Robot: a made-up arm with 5 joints.
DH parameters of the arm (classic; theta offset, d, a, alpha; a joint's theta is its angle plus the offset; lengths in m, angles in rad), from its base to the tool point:
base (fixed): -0.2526 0 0.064 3.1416
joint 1: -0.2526 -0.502 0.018 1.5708
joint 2: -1.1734 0 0.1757 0
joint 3: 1.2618 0 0.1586 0
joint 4: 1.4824 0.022 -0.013 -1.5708
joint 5: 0 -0.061 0.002 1.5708
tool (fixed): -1.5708 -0.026 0 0
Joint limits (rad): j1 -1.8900..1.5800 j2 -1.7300..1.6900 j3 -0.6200..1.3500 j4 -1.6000..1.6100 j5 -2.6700..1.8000
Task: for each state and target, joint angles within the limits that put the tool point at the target. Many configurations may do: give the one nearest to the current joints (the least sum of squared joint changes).
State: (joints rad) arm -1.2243 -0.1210 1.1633 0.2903 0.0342
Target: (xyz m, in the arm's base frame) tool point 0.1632 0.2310 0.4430
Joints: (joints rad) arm -1.1970 0.3936 0.5376 0.1576 0.1254
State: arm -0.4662 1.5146 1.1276 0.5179 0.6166
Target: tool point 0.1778 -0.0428 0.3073
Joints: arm 0.2193 1.0748 0.7654 0.4071 0.5706
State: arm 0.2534 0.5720 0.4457 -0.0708 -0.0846
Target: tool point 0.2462 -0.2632 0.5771
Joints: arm 0.9178 0.1240 0.2603 -0.1452 -0.0511
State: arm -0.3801 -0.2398 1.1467 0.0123 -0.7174
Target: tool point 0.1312 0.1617 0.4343
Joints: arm -1.1720 0.2381 0.9336 -0.0437 -0.7941
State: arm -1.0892 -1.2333 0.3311 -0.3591 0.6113
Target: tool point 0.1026 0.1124 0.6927
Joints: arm -1.2713 -0.9501 0.8721 -0.2325 0.5718
